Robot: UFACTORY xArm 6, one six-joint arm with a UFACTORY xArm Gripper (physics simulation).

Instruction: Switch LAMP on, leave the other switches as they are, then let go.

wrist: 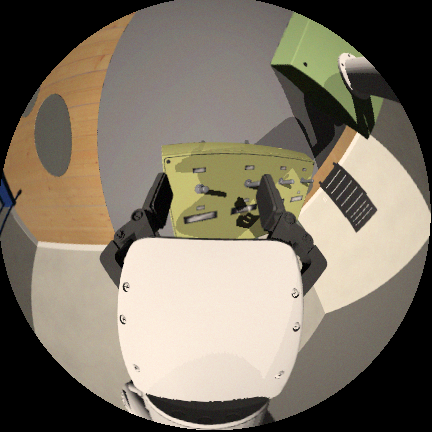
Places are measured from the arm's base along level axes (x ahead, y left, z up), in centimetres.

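Pixels of known places: gripper, fingertip midpoint: (213, 182).
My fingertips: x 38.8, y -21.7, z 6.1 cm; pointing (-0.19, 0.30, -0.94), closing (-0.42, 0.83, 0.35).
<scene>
Behind a point stands the place of what it marks.
The yellow-green switch panel (220, 176) @(x 44.5, y -12.4, z -6.1 cm) lies in the middle of the wrist view, with several grey levers in a row. The leftmost lever, the LAMP switch (201, 189) @(x 45.8, y -17.6, z -2.2 cm), shows its rounded end toward the camera; its exact tilt is hard to tell. Its white name label (200, 217) @(x 54.5, y -13.9, z -3.0 cm) is below it, too blurred to read. My gripper (213, 182) @(x 38.8, y -21.7, z 6.1 cm) is open and empty. Its left finger is at the panel's left edge, its right finger is close to the second lever (250, 183) @(x 43.1, y -5.7, z -3.8 cm), and the LAMP lever shows between them. The right finger and gripper body hide part of the panel.
A green box (312, 42) stands at the upper right, with a white-flanged cylindrical part (360, 70) over it. A wooden surface (85, 210) with dark round patches is at the left. A black slatted grille (350, 197) is at the right. A blue object (6, 194) shows at the left edge.
</scene>
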